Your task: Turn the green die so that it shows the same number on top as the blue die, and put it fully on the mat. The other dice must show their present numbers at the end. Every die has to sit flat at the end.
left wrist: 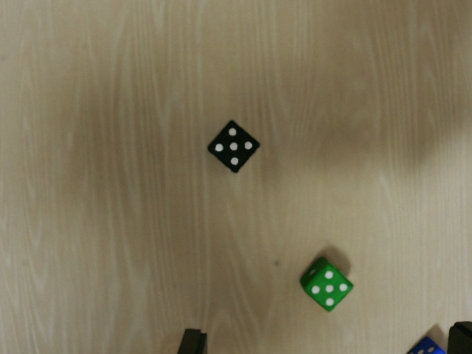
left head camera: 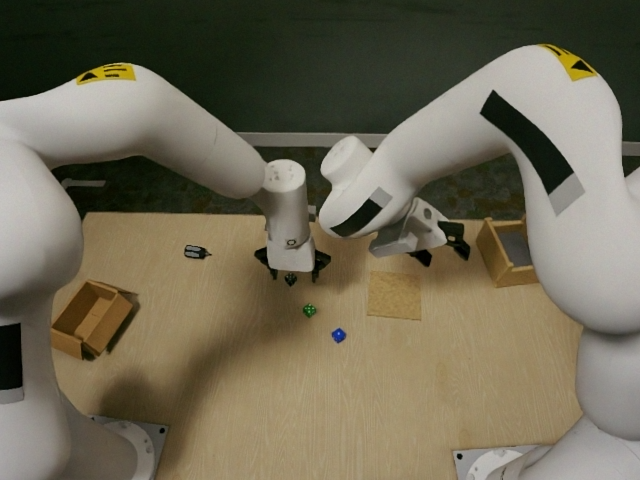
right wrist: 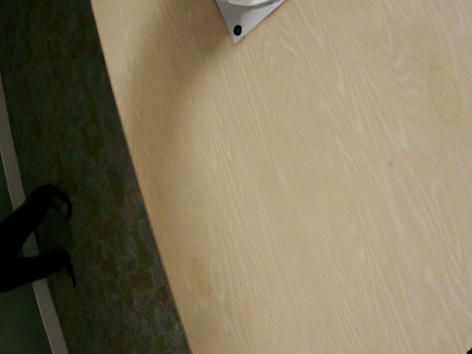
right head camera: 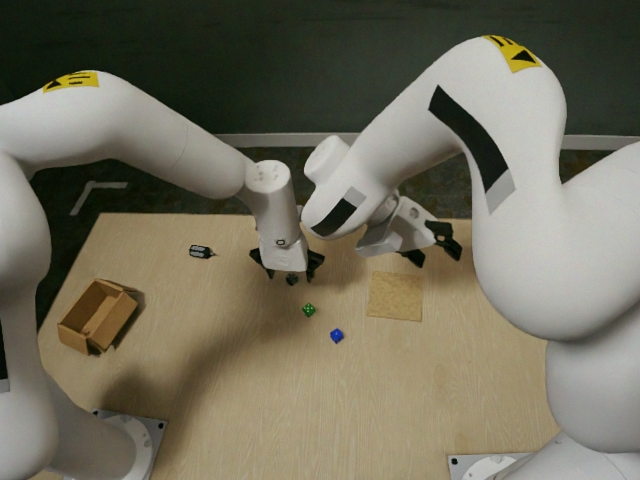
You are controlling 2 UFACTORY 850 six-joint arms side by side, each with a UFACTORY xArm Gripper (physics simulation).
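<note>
The green die [left head camera: 309, 310] [right head camera: 308, 310] [left wrist: 327, 287] sits flat on the table with five pips on top. The blue die [left head camera: 338, 335] [right head camera: 336, 335] [left wrist: 428, 347] sits nearer the front; its top seems to show one pip, but is small in the head views and cut off in the left wrist view. The black die [left head camera: 290, 279] [right head camera: 292, 279] [left wrist: 234, 146] shows five on top. The tan mat [left head camera: 394, 295] [right head camera: 395, 297] lies right of the dice. My left gripper [left head camera: 294, 279] [right head camera: 290, 278] is open and empty above the table by the black die. My right gripper [left head camera: 445, 259] [right head camera: 438, 260] is open and empty above the mat's back side.
A black and grey screwdriver-like tool [left head camera: 195, 252] [right head camera: 200, 251] lies at the back left. An open cardboard box [left head camera: 107, 320] [right head camera: 114, 319] stands at the left. A wooden box [left head camera: 495, 260] stands at the right, partly hidden by my right arm. Both forearms reach over the table's back.
</note>
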